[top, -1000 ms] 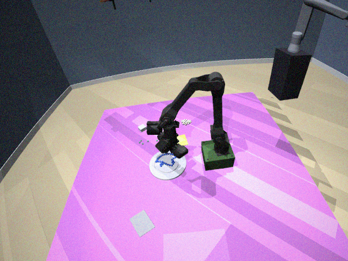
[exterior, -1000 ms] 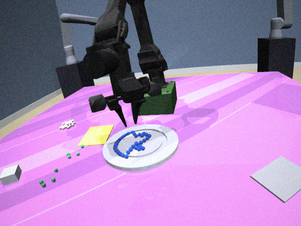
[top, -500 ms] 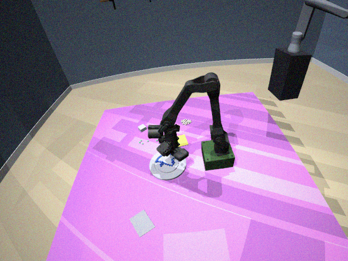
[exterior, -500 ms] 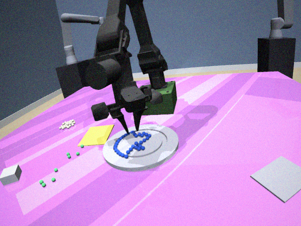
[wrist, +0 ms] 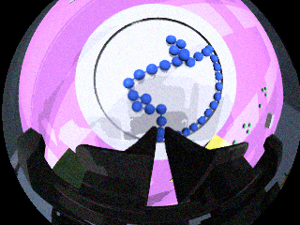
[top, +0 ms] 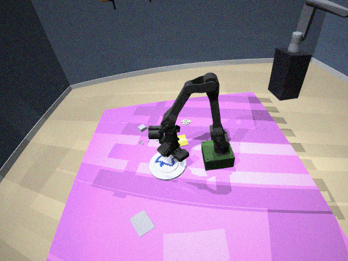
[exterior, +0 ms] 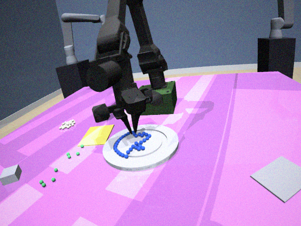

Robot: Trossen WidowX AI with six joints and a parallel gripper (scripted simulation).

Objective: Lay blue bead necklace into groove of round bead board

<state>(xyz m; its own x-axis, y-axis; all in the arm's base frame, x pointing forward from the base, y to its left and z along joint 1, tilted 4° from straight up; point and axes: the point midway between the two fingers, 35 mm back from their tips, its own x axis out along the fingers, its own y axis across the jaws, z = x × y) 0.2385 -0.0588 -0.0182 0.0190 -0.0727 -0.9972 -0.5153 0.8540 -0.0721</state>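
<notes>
My gripper tip is now 5 cm short of the round white bead board, 3 cm to the right of it and 1 cm above it. The rest, counted from my gripper tip: yellow sheet 13 cm to the right, 2 cm behind, 1 cm below; grey tile 33 cm to the left, 19 cm ahead, 1 cm below; cube 30 cm to the right, 19 cm ahead.
</notes>
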